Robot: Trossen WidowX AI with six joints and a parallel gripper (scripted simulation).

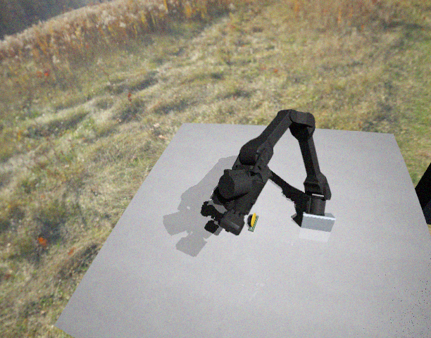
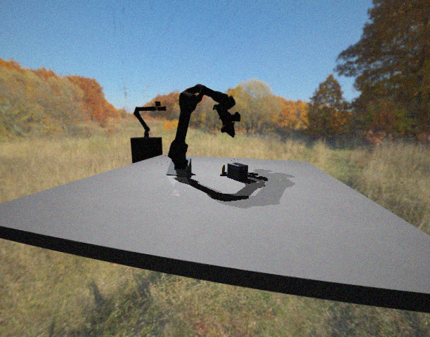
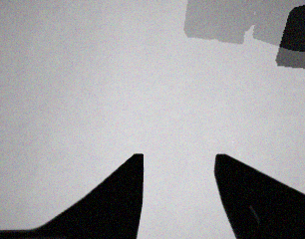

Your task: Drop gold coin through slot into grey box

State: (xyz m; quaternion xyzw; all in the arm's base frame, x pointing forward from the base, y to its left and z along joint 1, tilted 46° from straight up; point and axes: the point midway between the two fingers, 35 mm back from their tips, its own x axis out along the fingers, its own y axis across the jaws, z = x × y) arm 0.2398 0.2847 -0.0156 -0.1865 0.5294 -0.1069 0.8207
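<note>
The gold coin is 180 mm below my gripper tip, 160 mm to the right of it and 30 mm behind it.
</note>
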